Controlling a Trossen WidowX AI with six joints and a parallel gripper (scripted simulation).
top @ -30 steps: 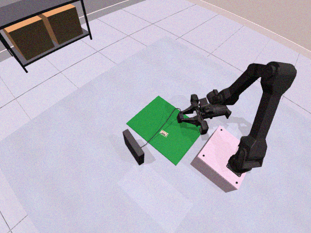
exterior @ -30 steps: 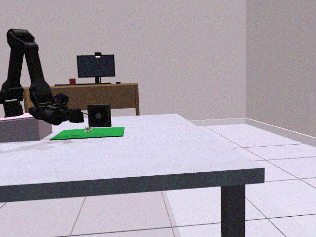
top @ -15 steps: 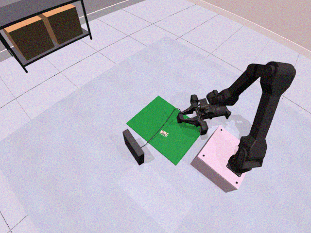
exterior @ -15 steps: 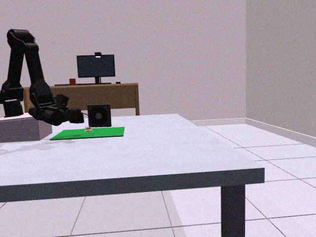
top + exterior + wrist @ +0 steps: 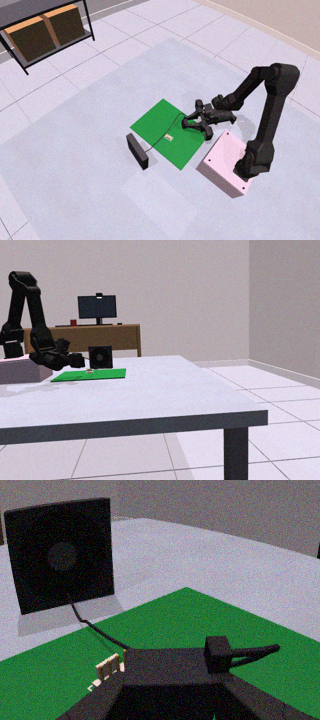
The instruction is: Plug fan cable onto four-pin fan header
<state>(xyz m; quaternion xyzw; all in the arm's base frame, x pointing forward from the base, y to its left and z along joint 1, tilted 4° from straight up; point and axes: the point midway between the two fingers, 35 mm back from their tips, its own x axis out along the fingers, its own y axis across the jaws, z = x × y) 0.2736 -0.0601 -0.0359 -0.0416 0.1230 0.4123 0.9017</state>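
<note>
Right now my gripper tip is 4 cm short of the green board, 3 cm to the right of it and 8 cm above it. Round my gripper tip: black fan (5 cm ahead, 22 cm to the left, 1 cm below); black plug (1 cm below).
</note>
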